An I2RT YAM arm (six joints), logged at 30 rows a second.
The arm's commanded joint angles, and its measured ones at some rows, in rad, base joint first. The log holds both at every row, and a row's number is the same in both.
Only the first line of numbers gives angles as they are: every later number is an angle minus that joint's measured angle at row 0.
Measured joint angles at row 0:
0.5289, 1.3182, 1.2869, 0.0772, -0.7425, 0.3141
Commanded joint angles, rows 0 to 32:
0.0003, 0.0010, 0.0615, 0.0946, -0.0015, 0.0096
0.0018, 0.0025, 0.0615, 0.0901, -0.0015, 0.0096
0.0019, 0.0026, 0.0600, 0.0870, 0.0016, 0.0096
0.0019, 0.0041, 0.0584, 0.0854, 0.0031, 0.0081
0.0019, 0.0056, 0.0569, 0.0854, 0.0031, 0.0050
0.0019, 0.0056, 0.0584, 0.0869, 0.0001, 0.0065
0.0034, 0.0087, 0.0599, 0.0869, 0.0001, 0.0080
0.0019, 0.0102, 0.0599, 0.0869, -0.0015, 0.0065
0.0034, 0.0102, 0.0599, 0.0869, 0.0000, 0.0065
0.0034, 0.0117, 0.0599, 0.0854, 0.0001, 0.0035
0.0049, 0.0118, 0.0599, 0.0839, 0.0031, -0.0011
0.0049, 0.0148, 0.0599, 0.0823, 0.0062, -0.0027
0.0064, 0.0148, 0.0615, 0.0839, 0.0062, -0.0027
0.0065, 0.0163, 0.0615, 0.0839, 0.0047, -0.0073
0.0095, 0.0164, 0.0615, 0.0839, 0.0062, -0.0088
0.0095, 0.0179, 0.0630, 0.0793, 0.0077, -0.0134
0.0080, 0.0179, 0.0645, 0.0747, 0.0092, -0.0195
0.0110, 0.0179, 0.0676, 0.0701, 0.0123, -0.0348
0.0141, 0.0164, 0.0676, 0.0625, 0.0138, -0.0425
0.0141, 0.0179, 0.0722, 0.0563, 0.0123, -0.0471
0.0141, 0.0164, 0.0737, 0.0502, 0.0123, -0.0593
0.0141, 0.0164, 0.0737, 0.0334, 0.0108, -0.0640
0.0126, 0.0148, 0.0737, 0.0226, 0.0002, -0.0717
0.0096, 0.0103, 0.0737, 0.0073, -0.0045, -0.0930
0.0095, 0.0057, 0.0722, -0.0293, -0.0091, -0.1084
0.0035, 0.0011, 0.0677, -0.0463, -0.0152, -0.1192
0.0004, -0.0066, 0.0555, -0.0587, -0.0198, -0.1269
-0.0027, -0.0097, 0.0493, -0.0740, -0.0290, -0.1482
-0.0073, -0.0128, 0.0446, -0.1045, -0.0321, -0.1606
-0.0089, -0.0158, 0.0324, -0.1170, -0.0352, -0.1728
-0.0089, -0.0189, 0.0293, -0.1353, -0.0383, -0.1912
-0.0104, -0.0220, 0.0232, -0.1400, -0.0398, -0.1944
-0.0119, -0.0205, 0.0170, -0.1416, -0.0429, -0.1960
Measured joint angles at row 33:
-0.0034, 0.0145, 0.0187, -0.0915, -0.0122, -0.1312
